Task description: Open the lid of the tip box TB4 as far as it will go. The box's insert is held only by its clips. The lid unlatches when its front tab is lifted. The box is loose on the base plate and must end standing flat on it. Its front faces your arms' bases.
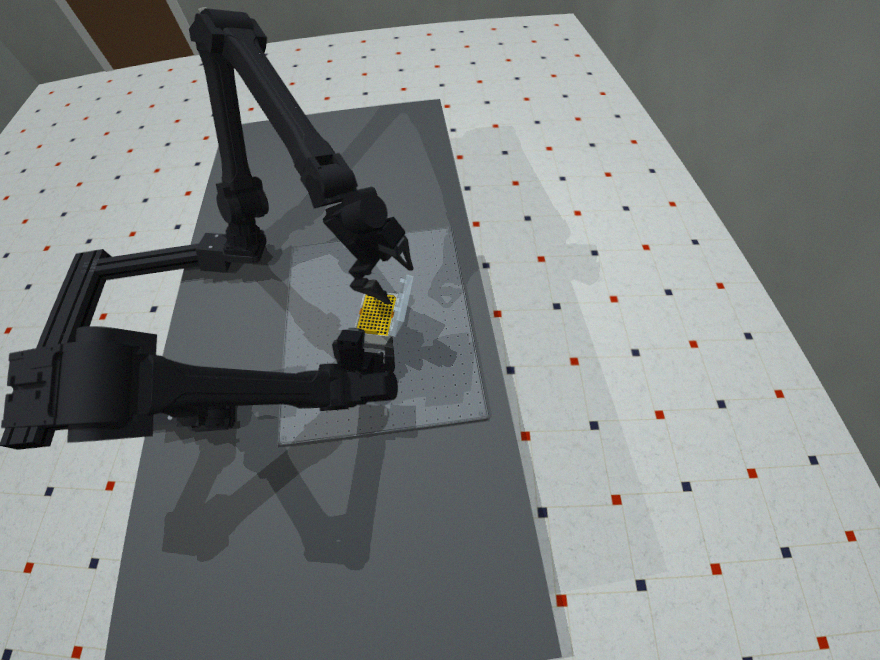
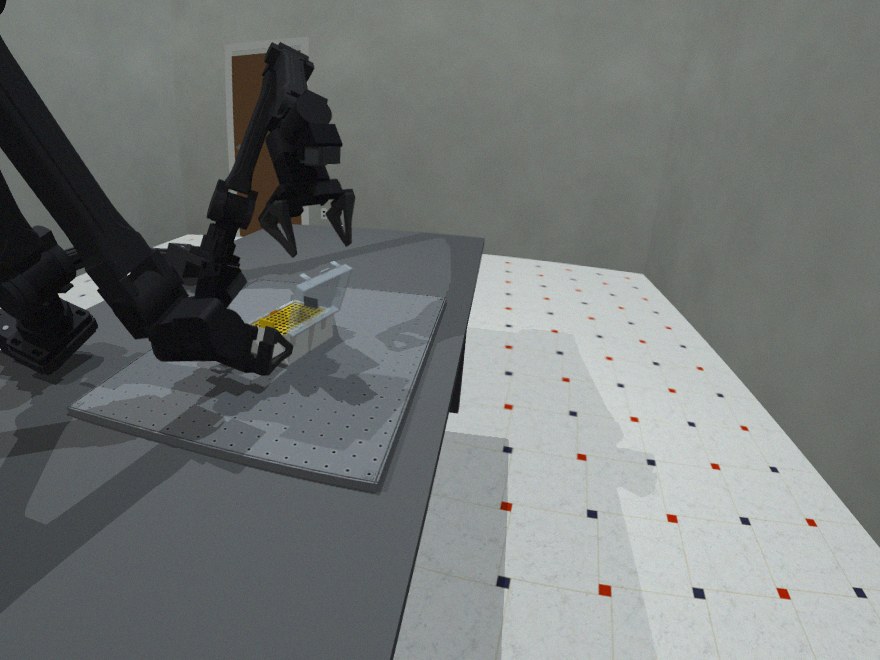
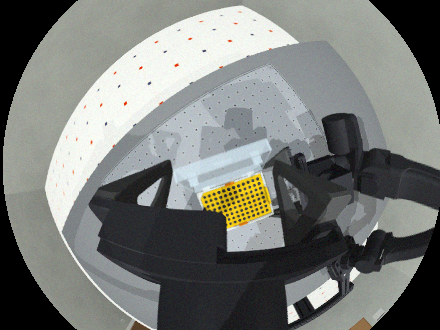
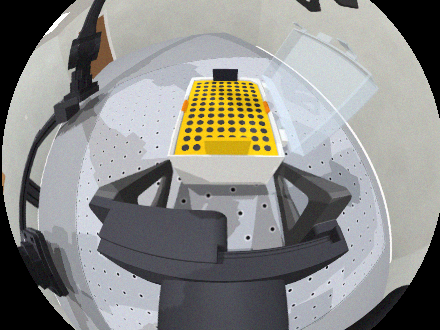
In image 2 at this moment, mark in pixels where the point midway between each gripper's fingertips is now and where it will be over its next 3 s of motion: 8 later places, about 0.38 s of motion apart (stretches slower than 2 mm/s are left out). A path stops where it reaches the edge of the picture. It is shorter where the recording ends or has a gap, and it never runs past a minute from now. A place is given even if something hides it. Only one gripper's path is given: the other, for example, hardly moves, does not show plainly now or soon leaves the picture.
The right gripper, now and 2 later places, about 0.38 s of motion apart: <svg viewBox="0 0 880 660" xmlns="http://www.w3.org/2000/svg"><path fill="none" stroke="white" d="M270 342L262 340L250 342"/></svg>
